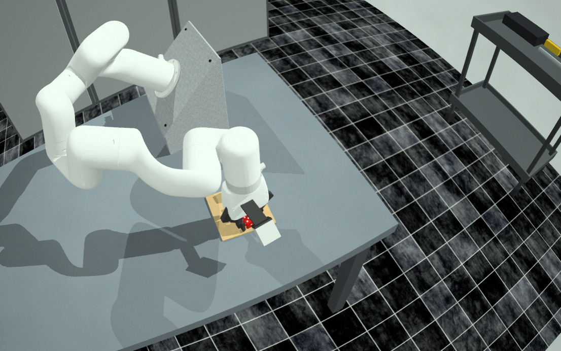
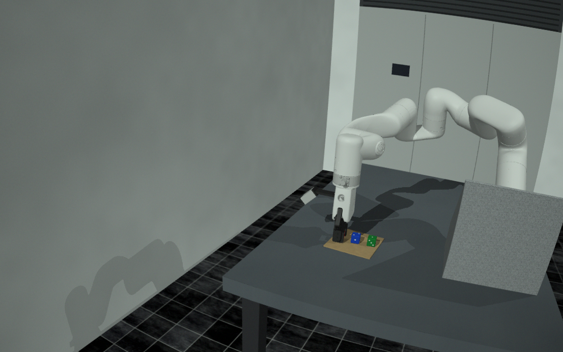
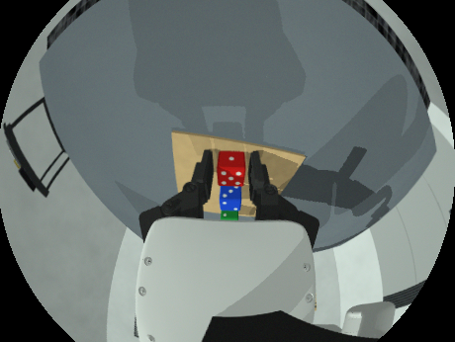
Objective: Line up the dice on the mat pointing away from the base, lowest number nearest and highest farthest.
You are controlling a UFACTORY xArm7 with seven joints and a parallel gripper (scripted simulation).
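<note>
Right now my hand is 10 mm above the red die. Also, from my hand: green die 90 mm behind, 20 mm to the right, 10 mm below; then tan mat 50 mm behind, 20 mm below, 10 mm to the right; then blue die 50 mm behind, 10 mm to the right, 10 mm below.
</note>
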